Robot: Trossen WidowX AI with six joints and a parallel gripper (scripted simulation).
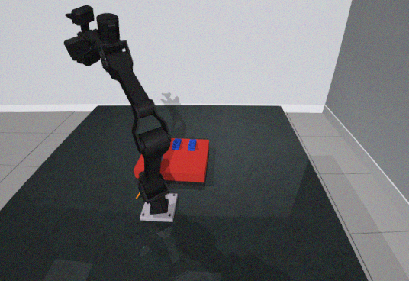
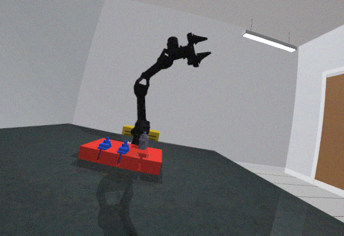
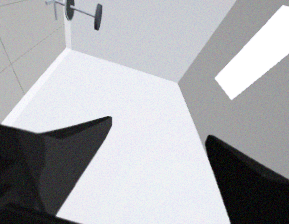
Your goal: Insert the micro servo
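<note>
Right now my gripper tip is 20 mm past the red deck, 280 mm to the left of it and 580 mm above it.
</note>
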